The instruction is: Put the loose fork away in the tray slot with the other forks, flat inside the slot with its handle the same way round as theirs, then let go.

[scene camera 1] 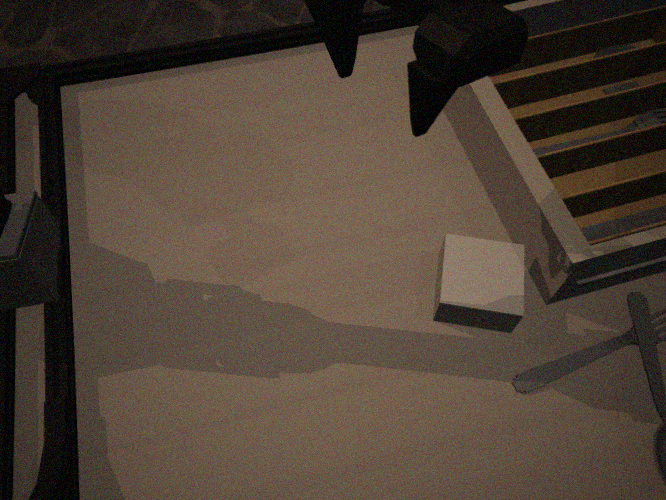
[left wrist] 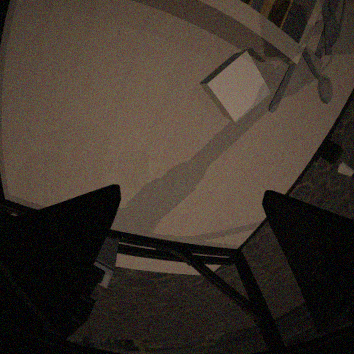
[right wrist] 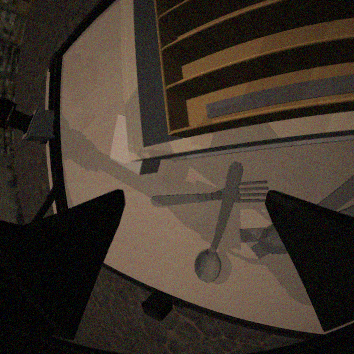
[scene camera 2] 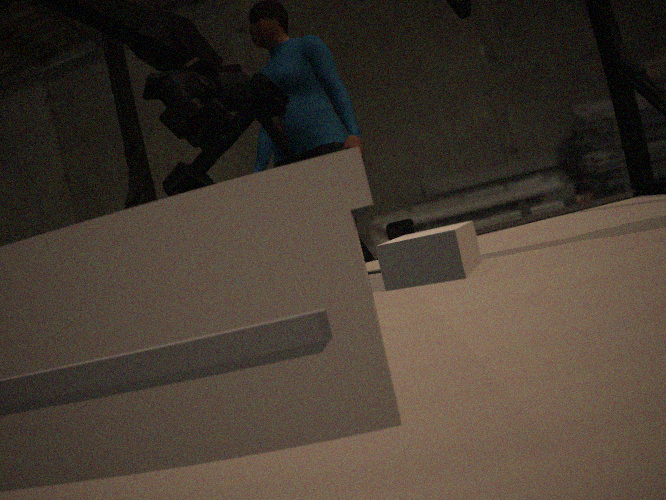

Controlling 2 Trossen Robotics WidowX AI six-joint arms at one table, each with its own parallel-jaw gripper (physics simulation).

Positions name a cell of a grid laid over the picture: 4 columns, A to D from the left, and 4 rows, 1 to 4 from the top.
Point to a white block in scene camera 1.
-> C3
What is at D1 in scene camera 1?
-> A cutlery tray.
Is my right gripper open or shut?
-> Open.
